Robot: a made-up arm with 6 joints.
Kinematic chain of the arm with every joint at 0, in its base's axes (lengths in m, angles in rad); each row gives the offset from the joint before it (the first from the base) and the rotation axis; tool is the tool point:
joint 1: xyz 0 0 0.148 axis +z
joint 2: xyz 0 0.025 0 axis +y
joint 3: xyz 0 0 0.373 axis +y
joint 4: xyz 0 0 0.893 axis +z
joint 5: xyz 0 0 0 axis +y
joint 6: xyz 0 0 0.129 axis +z
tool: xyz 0 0 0
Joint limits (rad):
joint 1: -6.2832..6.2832
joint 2: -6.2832..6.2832
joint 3: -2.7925..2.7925
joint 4: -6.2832..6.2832
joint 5: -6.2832..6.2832
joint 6: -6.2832..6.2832
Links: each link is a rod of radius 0.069 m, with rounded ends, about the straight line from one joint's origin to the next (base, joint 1, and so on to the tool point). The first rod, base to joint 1, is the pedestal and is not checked.
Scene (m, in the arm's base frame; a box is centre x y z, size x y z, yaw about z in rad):
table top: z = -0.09
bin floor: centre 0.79 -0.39 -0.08 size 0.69 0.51 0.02 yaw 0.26
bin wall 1: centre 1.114 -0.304 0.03 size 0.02 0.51 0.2 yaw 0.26
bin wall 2: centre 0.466 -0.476 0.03 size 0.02 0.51 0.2 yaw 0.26
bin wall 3: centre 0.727 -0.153 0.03 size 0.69 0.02 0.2 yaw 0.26
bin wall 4: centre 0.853 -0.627 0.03 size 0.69 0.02 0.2 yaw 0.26
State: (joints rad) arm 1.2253 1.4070 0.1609 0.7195 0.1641 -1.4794
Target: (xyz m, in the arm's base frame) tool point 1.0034 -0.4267 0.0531
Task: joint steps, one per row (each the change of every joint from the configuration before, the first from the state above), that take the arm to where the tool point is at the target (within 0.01 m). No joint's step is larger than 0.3 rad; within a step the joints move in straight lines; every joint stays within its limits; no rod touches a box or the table.
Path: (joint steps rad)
1: -0.2809 -0.1877 0.2104 -0.0232 0.0673 0.0000
2: -0.2809 -0.1878 0.2103 -0.0231 0.0673 0.0000
3: -0.2808 -0.1877 0.2104 -0.0232 0.0673 0.0000
4: -0.2809 -0.1877 0.2103 -0.0232 0.0673 0.0000
5: -0.2809 -0.1877 0.2104 -0.0231 0.0674 0.0000
6: -0.2809 -0.1878 0.2104 -0.0232 0.0673 0.0000
7: 0.0015 0.2139 0.0325 -0.0006 -0.0263 0.0000

